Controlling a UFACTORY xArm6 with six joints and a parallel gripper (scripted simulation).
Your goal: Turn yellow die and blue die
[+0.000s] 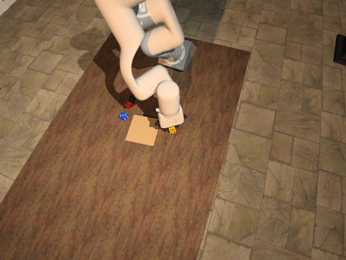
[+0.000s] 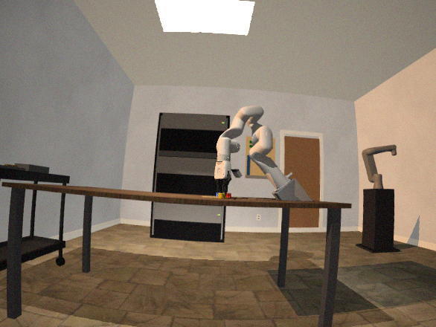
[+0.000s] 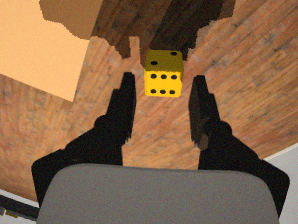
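Now: the yellow die 40 mm below my hand. Also, from my hand: red die: 260 mm to the right, 40 mm below, 30 mm behind; then tan mat: 130 mm to the right, 60 mm ahead, 50 mm below; then blue die: 250 mm to the right, 40 mm below, 40 mm ahead.
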